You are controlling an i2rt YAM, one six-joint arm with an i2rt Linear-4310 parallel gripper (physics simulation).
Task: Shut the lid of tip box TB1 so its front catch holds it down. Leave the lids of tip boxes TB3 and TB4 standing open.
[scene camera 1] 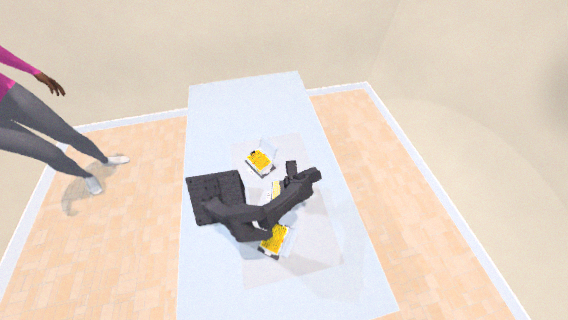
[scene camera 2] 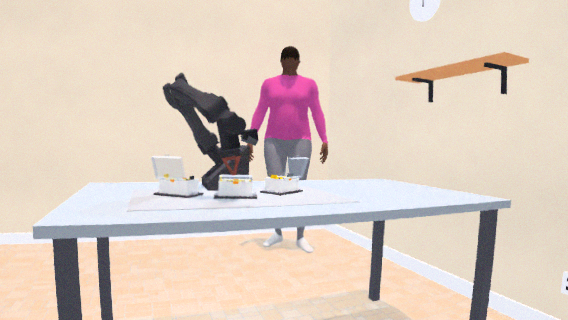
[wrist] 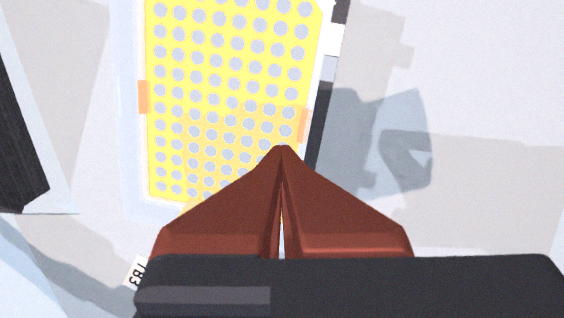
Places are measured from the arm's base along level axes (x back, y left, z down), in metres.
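Where they show: gripper, fingertip midpoint: (scene camera 2: 233, 175) (wrist: 281, 158); arm's base, origin of the base link: (scene camera 1: 213, 198) (scene camera 2: 223, 162).
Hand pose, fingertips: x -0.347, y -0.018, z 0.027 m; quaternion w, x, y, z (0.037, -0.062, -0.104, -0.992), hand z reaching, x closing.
Note:
Each offset is from my fingertips to the top centre of the thing. "spot": to the spot under its first point. Level surfaces: height alone.
The middle tip box, taken as TB1 @(spot: dy +0.017, dx +0.053, dz +0.005 m) (scene camera 1: 276, 190) (scene camera 2: 235, 189) (wrist: 225, 65), has its clear lid @(dy +0.014, dx +0.032, dz +0.005 m) (scene camera 2: 236, 177) (wrist: 125, 150) folded down over the yellow rack. Whether the front catch holds cannot be told. My gripper (scene camera 2: 233, 173) (wrist: 281, 158) is shut and empty, its red tips at or just above the lid near the box's right edge in the wrist view; the arm hides it in scene camera 1. TB3 (scene camera 1: 274, 240) (scene camera 2: 179, 187) has its lid @(dy -0.228, dx +0.043, dz -0.071 m) (scene camera 1: 290, 242) (scene camera 2: 168, 167) open. TB4 (scene camera 1: 259, 161) (scene camera 2: 282, 185) has its lid @(spot: dy +0.257, dx +0.052, dz -0.018 m) (scene camera 1: 269, 148) (scene camera 2: 298, 165) open.
The boxes stand on a pale mat @(dz +0.083 m) (scene camera 1: 315, 250) (scene camera 2: 145, 204) on the light blue table @(dz +0.086 m) (scene camera 1: 215, 115) (scene camera 2: 425, 195). The black arm base (scene camera 1: 215, 185) stands beside the mat. A TB3 label @(spot: dy -0.147, dx +0.153, dz +0.081 m) (wrist: 136, 271) shows at lower left. A person (scene camera 2: 289, 110) stands behind the table.

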